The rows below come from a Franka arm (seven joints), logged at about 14 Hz.
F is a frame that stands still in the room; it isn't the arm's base.
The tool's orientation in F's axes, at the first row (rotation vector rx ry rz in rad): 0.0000 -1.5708 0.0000
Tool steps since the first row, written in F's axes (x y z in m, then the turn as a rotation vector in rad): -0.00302 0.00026 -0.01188 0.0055 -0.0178 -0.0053; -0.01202 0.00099 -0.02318 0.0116 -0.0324 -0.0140; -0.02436 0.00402 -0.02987 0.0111 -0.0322 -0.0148; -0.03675 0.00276 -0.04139 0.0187 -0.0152 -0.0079; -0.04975 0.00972 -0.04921 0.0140 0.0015 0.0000; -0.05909 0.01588 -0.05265 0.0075 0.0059 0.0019; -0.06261 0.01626 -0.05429 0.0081 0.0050 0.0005; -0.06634 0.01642 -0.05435 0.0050 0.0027 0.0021; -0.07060 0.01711 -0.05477 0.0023 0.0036 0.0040; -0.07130 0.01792 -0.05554 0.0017 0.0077 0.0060
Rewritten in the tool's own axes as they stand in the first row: -0.01188 0.00026 0.00302 -0.0053 -0.0178 -0.0055; -0.02318 0.00099 0.01202 -0.0140 -0.0324 -0.0116; -0.02987 0.00402 0.02436 -0.0148 -0.0322 -0.0111; -0.04139 0.00276 0.03675 -0.0079 -0.0152 -0.0187; -0.04921 0.00972 0.04975 0.0000 0.0015 -0.0140; -0.05265 0.01588 0.05909 0.0019 0.0059 -0.0075; -0.05429 0.01626 0.06261 0.0005 0.0050 -0.0081; -0.05435 0.01642 0.06634 0.0021 0.0027 -0.0050; -0.05477 0.01711 0.07060 0.0040 0.0036 -0.0023; -0.05554 0.01792 0.07130 0.0060 0.0077 -0.0017
